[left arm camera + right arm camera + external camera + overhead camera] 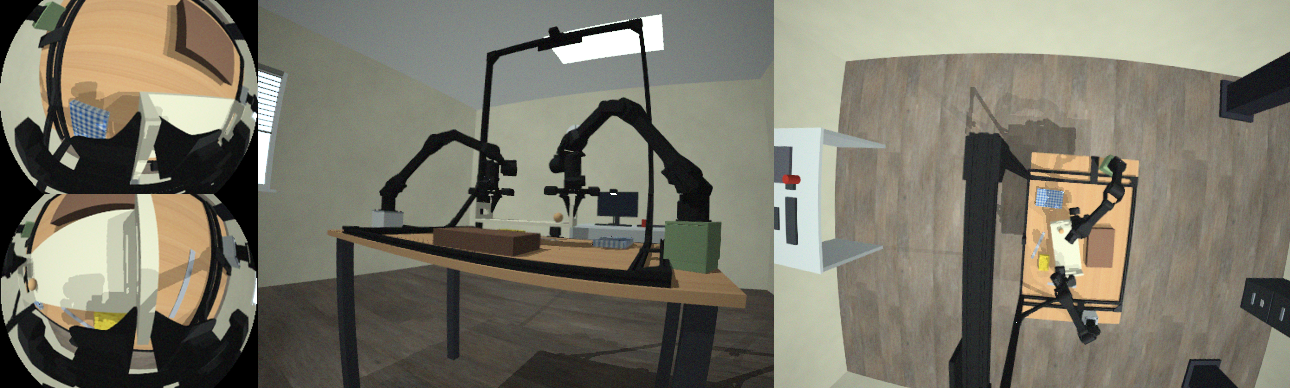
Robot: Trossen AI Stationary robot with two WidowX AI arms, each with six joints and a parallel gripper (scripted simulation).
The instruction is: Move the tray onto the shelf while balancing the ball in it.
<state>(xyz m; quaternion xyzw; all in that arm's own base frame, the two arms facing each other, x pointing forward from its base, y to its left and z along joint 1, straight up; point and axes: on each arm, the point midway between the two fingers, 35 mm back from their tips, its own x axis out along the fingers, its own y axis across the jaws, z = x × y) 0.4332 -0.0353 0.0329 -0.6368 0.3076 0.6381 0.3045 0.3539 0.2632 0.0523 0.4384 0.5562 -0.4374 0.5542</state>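
My left hand is 8 cm to the left of the orange ball, 7 cm past it and 4 cm above it. From my left hand the other things lie so: white tray (18 cm to the right, 4 cm below, 2 cm behind); shelf (22 cm ahead, 18 cm to the right, 10 cm below).
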